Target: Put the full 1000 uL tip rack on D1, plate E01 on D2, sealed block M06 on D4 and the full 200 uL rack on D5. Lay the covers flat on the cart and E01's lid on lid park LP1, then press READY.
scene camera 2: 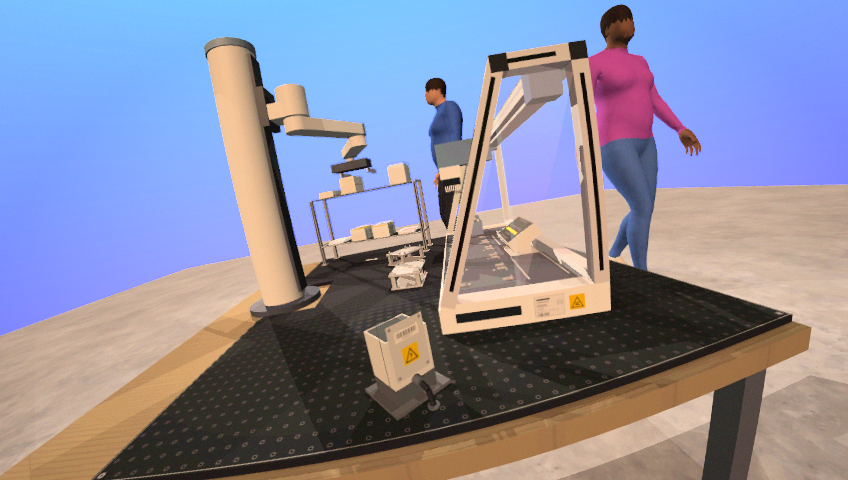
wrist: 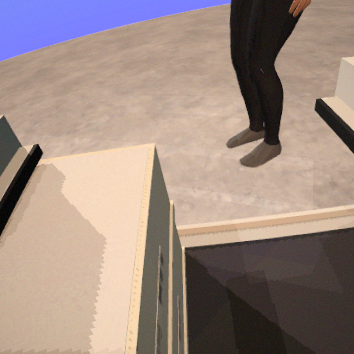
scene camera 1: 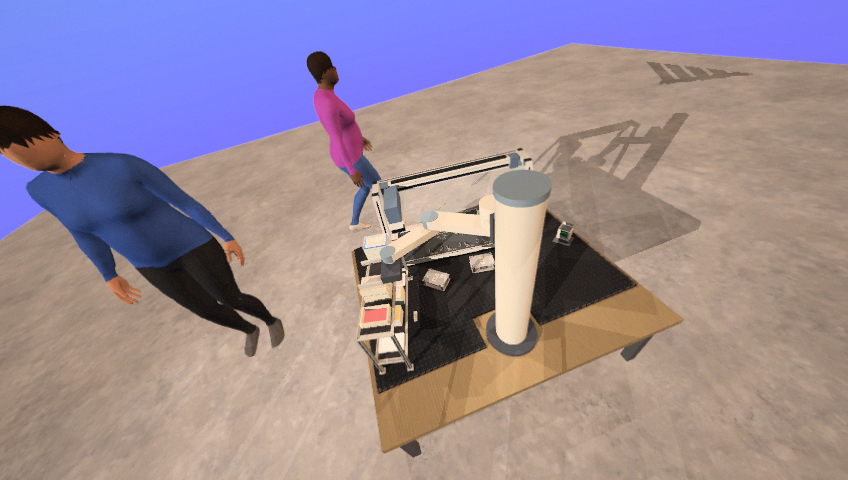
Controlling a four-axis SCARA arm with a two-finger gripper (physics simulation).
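My gripper (scene camera 1: 390, 281) (scene camera 2: 352, 172) (wrist: 170, 105) is open and empty above the cart's top shelf. The upper block (scene camera 1: 376, 289) (scene camera 2: 351, 184) (wrist: 75, 250) of a two-block stack lies under it, nearer the left finger in the wrist view; its label is too steep to read there. The boxy 1000 uL tip rack (scene camera 1: 375, 245) (scene camera 2: 399, 173) stands at one end of the top shelf, a red-topped plate (scene camera 1: 375, 315) towards the other. Yellow-topped tip racks (scene camera 2: 360, 232) (scene camera 2: 383, 228) stand on the lower shelf. Deck slot labels and E01's lettering are unreadable.
The cart (scene camera 1: 380, 336) (scene camera 2: 317, 231) (wrist: 270, 221) has raised shelf rims. Two low stands (scene camera 1: 436, 278) (scene camera 1: 482, 262) (scene camera 2: 407, 274) are on the black mat beside the framed deck machine (scene camera 2: 524, 314). A small box device (scene camera 1: 564, 231) (scene camera 2: 395, 356) stands farther off. Two people (scene camera 1: 119, 202) (scene camera 1: 336, 127) are near the table.
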